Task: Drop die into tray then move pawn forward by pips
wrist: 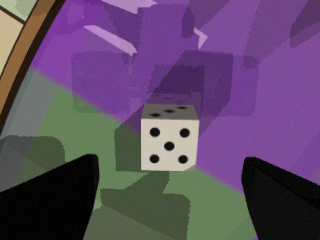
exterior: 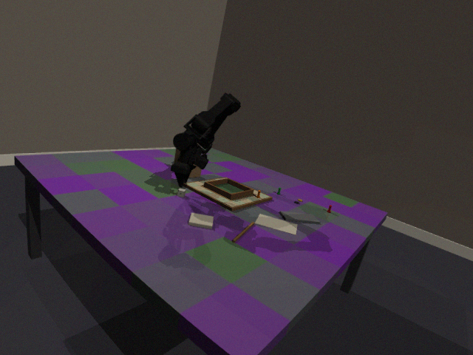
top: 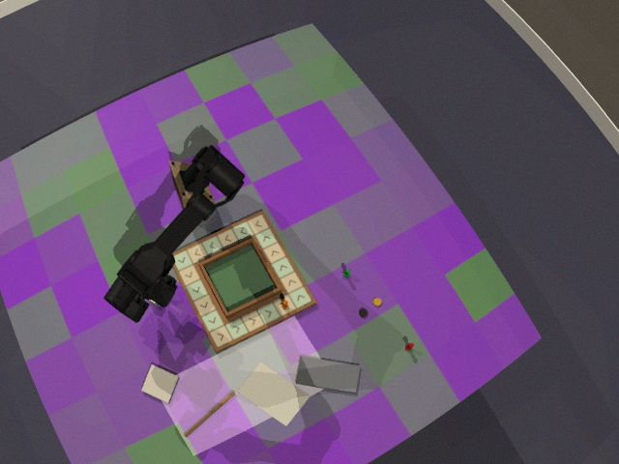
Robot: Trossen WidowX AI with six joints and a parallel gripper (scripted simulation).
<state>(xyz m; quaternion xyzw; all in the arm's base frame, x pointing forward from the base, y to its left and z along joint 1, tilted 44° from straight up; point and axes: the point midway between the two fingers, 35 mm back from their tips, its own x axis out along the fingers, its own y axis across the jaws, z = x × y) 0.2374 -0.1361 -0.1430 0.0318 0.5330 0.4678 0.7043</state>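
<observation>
Right now the white die is 30 mm below my gripper tip. From my gripper tip the other things lie so: card 210 mm ahead, 70 mm to the right, 40 mm below; stick 330 mm ahead, 20 mm to the left, 40 mm below; green dice tray 30 mm ahead, 230 mm to the left, 40 mm below.
</observation>
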